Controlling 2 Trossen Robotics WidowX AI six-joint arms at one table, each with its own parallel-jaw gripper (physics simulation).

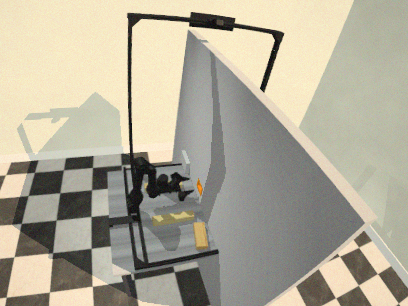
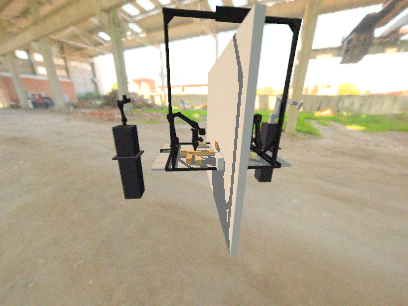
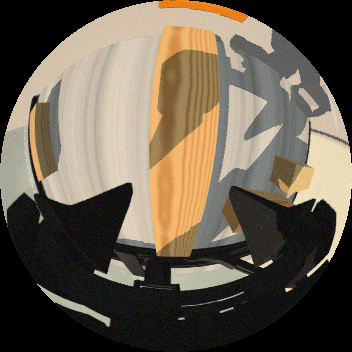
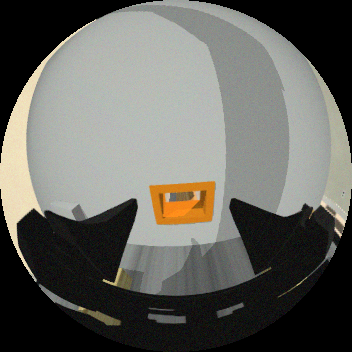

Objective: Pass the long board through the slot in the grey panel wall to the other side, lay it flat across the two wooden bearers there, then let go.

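Places are measured from the left arm's base along level axes (x left, y back, z up), in centimetres.
Pixels of known places: left gripper, fingertip midpoint: (image 2: 195, 149) (image 3: 182, 189); right gripper, fingertip midpoint: (image 1: 191, 184) (image 4: 185, 204); left arm's base at its link origin: (image 3: 158, 261); right arm's base at its link origin: (image 1: 133, 209) (image 2: 258, 150).
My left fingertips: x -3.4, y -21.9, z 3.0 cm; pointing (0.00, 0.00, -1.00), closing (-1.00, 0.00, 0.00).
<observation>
For each thing: its top centre in the pictures, then the offset to it from my left fingertips. "*": a spot on its surface instead.
- long board at its top centre: (image 3: 181, 159) (image 4: 184, 184) (image 2: 197, 151) dx +0.2, dy -2.2, dz -1.4 cm
- orange frame at its top centre: (image 4: 181, 177) (image 1: 204, 183) (image 2: 218, 141) dx -1.0, dy -23.8, dz +8.8 cm
- pale wooden bar at its top centre: (image 1: 173, 216) dx +14.1, dy -46.6, dz -0.6 cm
- wooden piece at a spot on its surface: (image 4: 122, 278) * dx -10.1, dy -36.4, dz -1.7 cm
- wooden block at its top centre: (image 1: 200, 234) dx +28.7, dy -33.7, dz -1.2 cm
The long board (image 2: 200, 153) (image 3: 185, 150) lies flat on the table on the left gripper's side of the panel wall (image 1: 270, 175) (image 2: 250, 100) (image 4: 125, 100). My left gripper (image 2: 195, 149) (image 3: 182, 189) is open, pointing down close over the board, its fingers either side of it. The slot has an orange frame (image 1: 199, 187) (image 2: 216, 144) (image 3: 202, 5) (image 4: 210, 200). My right gripper (image 1: 188, 187) (image 4: 185, 204) is open and empty, facing the slot from the other side. There, a pale wooden bar (image 1: 173, 218) lies on the table; another wooden piece (image 4: 122, 278) is partly hidden beneath the right gripper. Which are the bearers is unclear.
A wooden block (image 1: 200, 235) lies near the wall's foot on the right arm's side. Around the board are loose blocks (image 2: 190, 159) (image 3: 45, 142) (image 3: 291, 173). A white bracket (image 1: 186, 161) (image 2: 220, 161) is at the wall. A black frame (image 1: 130, 100) (image 2: 168, 65) rises around the table.
</observation>
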